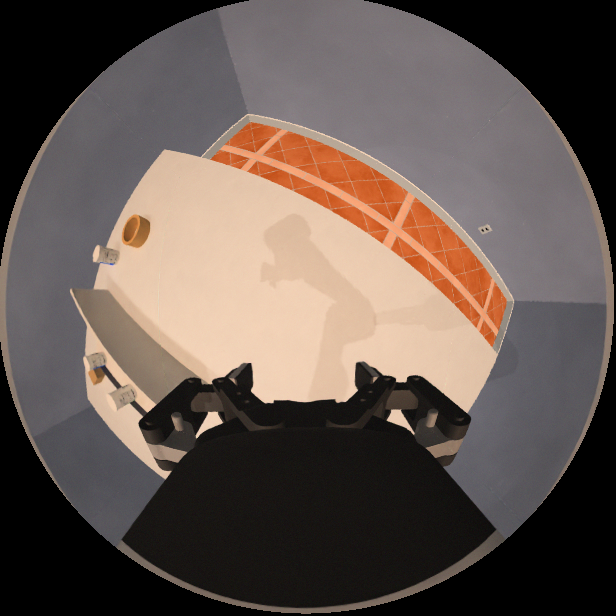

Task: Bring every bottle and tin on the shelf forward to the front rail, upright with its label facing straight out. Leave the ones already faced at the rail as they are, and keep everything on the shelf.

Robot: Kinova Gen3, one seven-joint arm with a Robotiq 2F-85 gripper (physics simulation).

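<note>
My gripper [304, 373] is open and empty, high above a cream table top [287, 287], far from the goods. At the far left a grey shelf board [129, 333] runs along the table edge. Below it a thin dark rail [129, 399] shows with two white-labelled containers [94, 360] [123, 396] and a small orange-brown one [94, 376] beside it. Further up the left edge sit an orange-brown tin or ring [136, 230] and a small white-labelled bottle [106, 254]. All are tiny; I cannot tell their label directions.
An orange tiled floor patch with pale bands [373, 201] lies beyond the table's far edge. Grey walls surround it, with a small wall socket [484, 228] at right. The arm's shadow [321, 287] falls across the table middle.
</note>
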